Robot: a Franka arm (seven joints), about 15 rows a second.
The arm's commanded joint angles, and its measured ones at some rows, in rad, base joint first. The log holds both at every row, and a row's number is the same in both.
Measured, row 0:
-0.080, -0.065, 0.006, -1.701, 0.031, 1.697, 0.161
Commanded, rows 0 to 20:
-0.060, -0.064, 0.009, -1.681, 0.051, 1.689, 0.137
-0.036, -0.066, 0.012, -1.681, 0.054, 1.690, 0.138
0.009, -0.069, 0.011, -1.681, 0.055, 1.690, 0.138
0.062, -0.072, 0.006, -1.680, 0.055, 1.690, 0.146
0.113, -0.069, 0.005, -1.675, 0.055, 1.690, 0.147
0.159, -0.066, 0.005, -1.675, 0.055, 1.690, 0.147
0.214, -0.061, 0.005, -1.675, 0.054, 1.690, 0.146
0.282, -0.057, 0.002, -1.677, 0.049, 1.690, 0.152
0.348, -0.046, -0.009, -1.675, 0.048, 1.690, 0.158
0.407, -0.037, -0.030, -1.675, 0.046, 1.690, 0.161
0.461, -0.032, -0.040, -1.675, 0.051, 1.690, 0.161
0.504, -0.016, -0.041, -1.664, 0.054, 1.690, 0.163
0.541, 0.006, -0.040, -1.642, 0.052, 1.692, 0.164
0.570, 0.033, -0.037, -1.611, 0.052, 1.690, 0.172
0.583, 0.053, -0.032, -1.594, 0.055, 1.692, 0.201
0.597, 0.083, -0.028, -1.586, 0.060, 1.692, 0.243
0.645, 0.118, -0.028, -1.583, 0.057, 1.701, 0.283
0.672, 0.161, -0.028, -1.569, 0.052, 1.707, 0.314
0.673, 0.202, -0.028, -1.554, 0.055, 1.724, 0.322
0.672, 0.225, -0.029, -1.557, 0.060, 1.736, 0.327
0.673, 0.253, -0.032, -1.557, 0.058, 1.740, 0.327
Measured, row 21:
0.661, 0.143, -0.012, -1.620, 0.041, 1.734, 0.301
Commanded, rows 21 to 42:
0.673, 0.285, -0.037, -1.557, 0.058, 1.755, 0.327
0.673, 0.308, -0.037, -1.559, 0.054, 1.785, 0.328
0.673, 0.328, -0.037, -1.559, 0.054, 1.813, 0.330
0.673, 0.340, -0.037, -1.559, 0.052, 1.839, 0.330
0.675, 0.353, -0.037, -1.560, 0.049, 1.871, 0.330
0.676, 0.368, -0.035, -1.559, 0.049, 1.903, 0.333
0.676, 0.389, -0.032, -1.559, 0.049, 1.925, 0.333
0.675, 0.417, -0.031, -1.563, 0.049, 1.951, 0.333
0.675, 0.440, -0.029, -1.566, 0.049, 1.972, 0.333
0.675, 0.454, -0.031, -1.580, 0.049, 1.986, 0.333
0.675, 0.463, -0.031, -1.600, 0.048, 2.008, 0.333
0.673, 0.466, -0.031, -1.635, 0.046, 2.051, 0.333
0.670, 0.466, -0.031, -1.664, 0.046, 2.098, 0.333
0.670, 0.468, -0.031, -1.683, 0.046, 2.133, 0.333
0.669, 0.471, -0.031, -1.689, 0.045, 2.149, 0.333
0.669, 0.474, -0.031, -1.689, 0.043, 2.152, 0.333
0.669, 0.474, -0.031, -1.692, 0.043, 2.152, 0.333
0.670, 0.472, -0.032, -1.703, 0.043, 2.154, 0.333
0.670, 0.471, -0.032, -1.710, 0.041, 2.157, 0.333
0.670, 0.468, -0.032, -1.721, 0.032, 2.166, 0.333
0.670, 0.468, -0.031, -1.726, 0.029, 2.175, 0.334
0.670, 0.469, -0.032, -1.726, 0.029, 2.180, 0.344
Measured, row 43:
0.667, 0.489, -0.030, -1.693, 0.039, 2.147, 0.313
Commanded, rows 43 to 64:
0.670, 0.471, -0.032, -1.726, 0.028, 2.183, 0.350
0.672, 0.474, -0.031, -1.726, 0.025, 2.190, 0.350
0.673, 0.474, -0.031, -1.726, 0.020, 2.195, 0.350
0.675, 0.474, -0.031, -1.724, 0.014, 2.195, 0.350
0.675, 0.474, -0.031, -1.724, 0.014, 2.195, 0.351
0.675, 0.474, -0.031, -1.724, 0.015, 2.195, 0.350
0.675, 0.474, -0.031, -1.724, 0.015, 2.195, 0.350
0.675, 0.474, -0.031, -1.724, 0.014, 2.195, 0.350
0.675, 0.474, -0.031, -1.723, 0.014, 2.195, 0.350
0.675, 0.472, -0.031, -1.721, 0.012, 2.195, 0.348
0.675, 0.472, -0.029, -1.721, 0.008, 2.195, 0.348
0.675, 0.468, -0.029, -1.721, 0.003, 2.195, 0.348
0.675, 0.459, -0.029, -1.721, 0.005, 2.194, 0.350
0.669, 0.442, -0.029, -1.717, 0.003, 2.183, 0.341
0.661, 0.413, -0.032, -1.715, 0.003, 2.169, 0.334
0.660, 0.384, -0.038, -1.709, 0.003, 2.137, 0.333
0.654, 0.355, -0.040, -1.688, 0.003, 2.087, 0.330
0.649, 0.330, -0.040, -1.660, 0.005, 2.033, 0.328
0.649, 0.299, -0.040, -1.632, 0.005, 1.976, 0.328
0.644, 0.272, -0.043, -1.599, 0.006, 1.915, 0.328
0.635, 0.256, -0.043, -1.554, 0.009, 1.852, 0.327
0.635, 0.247, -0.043, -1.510, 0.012, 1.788, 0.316
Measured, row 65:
0.645, 0.307, -0.044, -1.606, 0.021, 1.943, 0.320
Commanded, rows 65 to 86:
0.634, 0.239, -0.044, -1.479, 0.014, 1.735, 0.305
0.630, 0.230, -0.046, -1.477, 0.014, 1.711, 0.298
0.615, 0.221, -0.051, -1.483, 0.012, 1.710, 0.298
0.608, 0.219, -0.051, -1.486, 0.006, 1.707, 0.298
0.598, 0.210, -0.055, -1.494, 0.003, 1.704, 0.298
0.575, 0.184, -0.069, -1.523, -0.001, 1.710, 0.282
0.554, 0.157, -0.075, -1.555, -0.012, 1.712, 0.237
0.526, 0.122, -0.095, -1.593, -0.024, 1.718, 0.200
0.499, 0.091, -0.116, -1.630, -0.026, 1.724, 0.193
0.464, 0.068, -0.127, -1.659, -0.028, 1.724, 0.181
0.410, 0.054, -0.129, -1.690, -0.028, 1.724, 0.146
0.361, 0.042, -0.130, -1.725, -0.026, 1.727, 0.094
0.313, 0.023, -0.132, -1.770, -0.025, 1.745, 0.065
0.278, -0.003, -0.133, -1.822, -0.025, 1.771, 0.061
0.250, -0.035, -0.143, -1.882, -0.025, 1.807, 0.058
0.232, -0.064, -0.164, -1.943, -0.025, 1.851, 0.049
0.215, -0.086, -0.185, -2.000, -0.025, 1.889, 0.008
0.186, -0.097, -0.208, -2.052, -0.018, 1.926, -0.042
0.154, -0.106, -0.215, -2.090, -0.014, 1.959, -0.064
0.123, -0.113, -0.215, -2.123, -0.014, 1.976, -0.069
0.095, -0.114, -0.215, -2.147, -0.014, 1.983, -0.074
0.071, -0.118, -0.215, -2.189, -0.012, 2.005, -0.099
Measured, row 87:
0.130, -0.056, -0.220, -2.070, -0.019, 1.948, -0.046
